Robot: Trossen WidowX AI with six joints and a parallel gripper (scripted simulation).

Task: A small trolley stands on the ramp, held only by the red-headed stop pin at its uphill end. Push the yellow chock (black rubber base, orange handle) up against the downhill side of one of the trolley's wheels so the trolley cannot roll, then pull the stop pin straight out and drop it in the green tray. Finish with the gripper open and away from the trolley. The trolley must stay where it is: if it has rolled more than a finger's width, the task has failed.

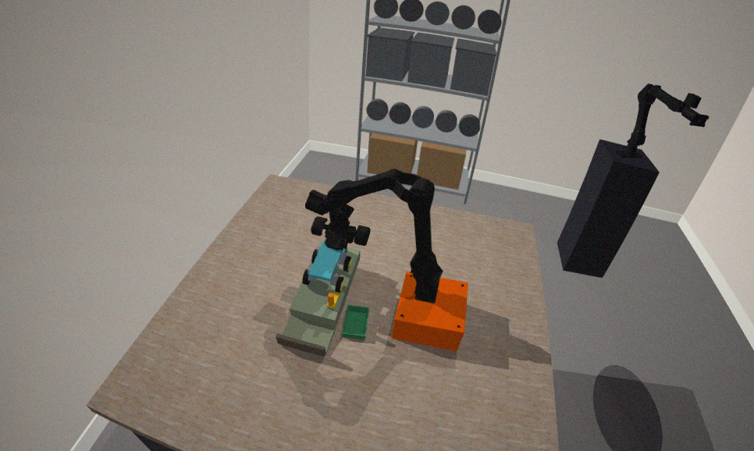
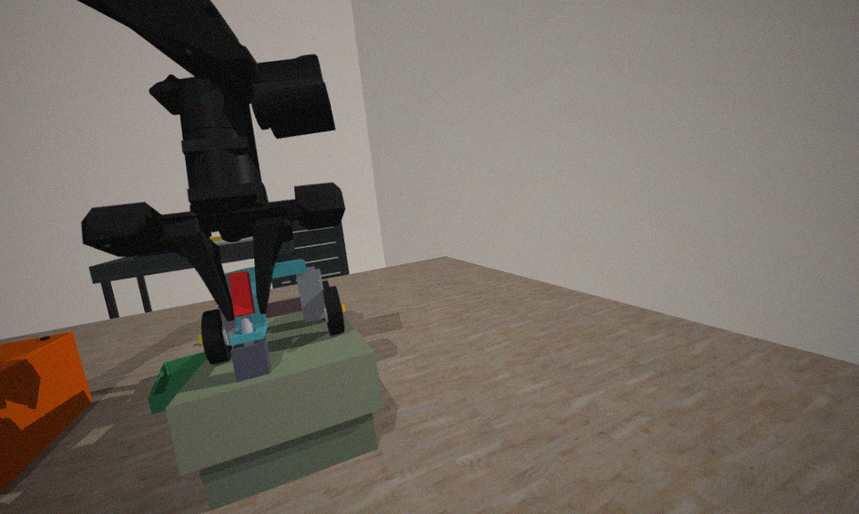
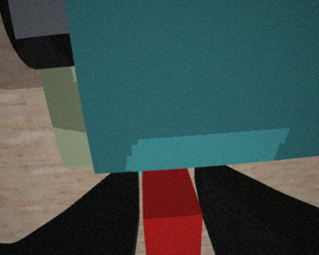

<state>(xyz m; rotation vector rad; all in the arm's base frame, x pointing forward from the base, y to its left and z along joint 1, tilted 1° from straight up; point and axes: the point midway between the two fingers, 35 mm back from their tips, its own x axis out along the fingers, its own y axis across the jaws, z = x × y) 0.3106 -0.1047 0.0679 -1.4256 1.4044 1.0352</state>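
My gripper tip is now 30 mm past the yellow chock, 200 mm to the right of it and 50 mm above it. The rest, counted from my gripper tip: red-headed stop pin right at my gripper tip; then ramp block 20 mm ahead, 110 mm to the left, 80 mm below; then blue trolley 20 mm ahead, 100 mm to the left, 20 mm below.
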